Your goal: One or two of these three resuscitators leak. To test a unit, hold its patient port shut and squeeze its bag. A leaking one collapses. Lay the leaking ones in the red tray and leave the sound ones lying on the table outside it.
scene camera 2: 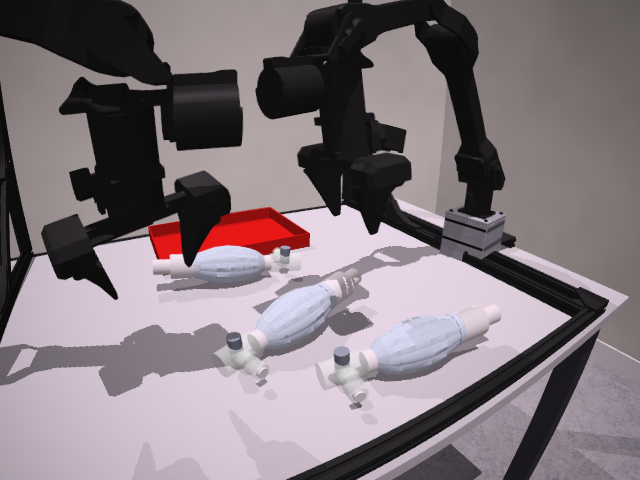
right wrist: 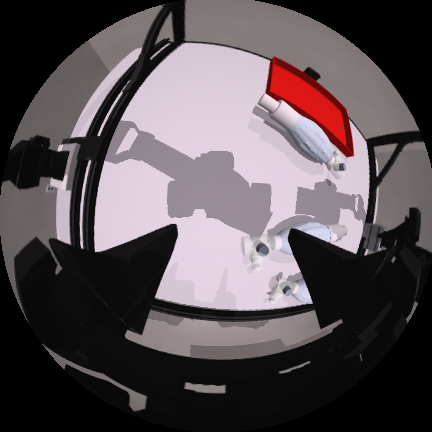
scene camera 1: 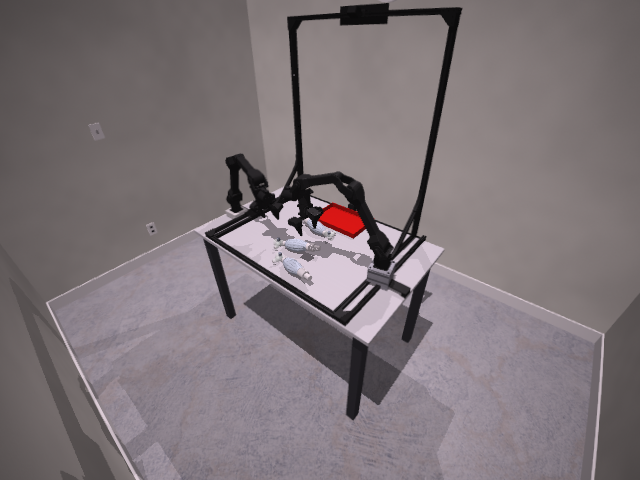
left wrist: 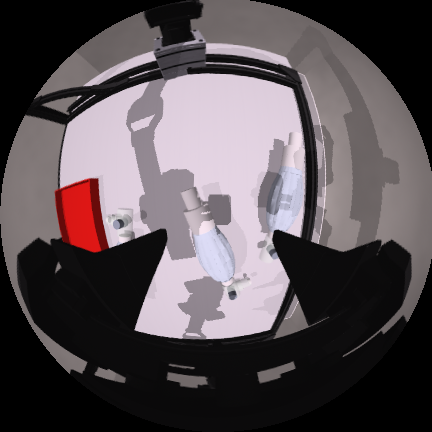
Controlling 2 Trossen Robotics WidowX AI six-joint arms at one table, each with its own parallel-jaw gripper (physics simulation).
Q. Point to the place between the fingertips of my left gripper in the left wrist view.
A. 220, 235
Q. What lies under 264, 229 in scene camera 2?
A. A red tray.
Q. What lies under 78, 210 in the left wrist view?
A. A red tray.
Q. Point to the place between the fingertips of my left gripper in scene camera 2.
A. At 353, 224
